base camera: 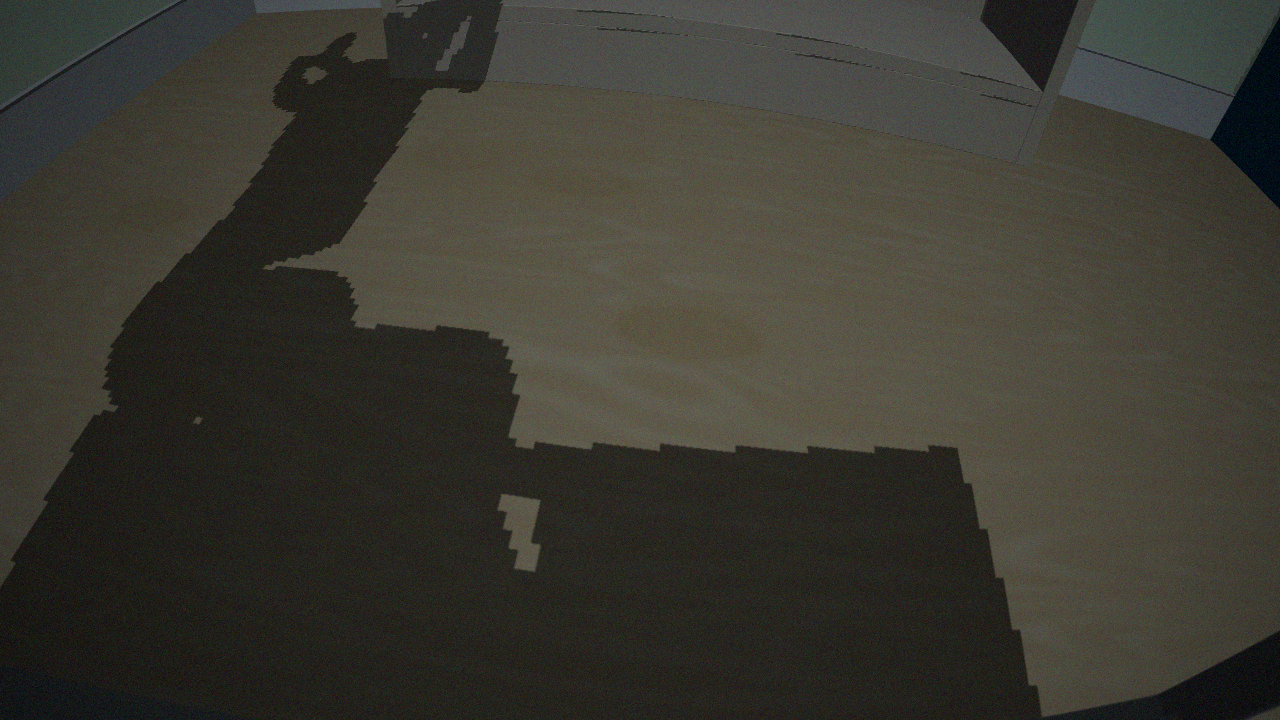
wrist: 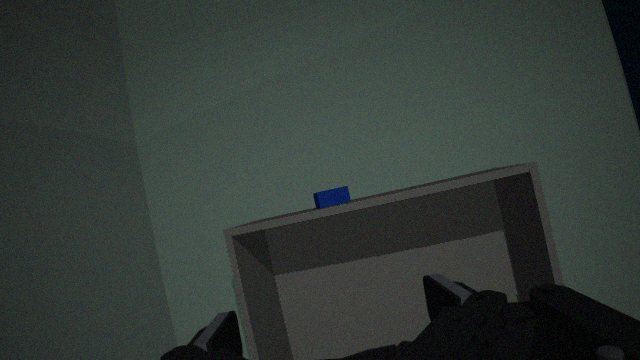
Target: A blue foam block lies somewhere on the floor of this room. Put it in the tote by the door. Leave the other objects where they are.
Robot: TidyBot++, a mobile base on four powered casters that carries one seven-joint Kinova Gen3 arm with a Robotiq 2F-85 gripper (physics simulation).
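Places are measured from the arm's base along level axes (x ahead, y left, z up), in millimetres.
Pixels of known places: gripper, fingertip midpoint: (wrist: 333,315).
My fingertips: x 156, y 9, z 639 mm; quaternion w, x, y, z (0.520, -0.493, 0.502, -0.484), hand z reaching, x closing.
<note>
Behind a point stands the place of what it marks.
My gripper (wrist: 333,315) @(x 156, y 9, z 639 mm) is open, with no object between its fingers, in front of a pale grey, open-fronted shelf unit. A small blue block-shaped object (wrist: 332,197) @(x 943, y -25, z 686 mm) shows at the top edge of this unit, left of its middle, resting on it or just behind it; its lower part is hidden. I cannot tell if it is the foam block. No blue block shows on the floor in the base camera view. The tote by the door does not show in either view.
The grey shelf unit (base camera: 716,71) @(x 837, y -117, z -356 mm) (wrist: 430,191) @(x 816, y -256, z 649 mm) stands across the far side of the floor (base camera: 805,268) @(x 537, y -165, z -397 mm). A dark blue surface (base camera: 1257,125) @(x 939, y -1052, z -322 mm) (wrist: 627,55) @(x 989, y -1060, z 921 mm) is at the far right. Green walls with pale skirting (base camera: 1145,94) @(x 1045, y -889, z -353 mm) stand behind and at the left. The robot's shadow covers the near floor.
</note>
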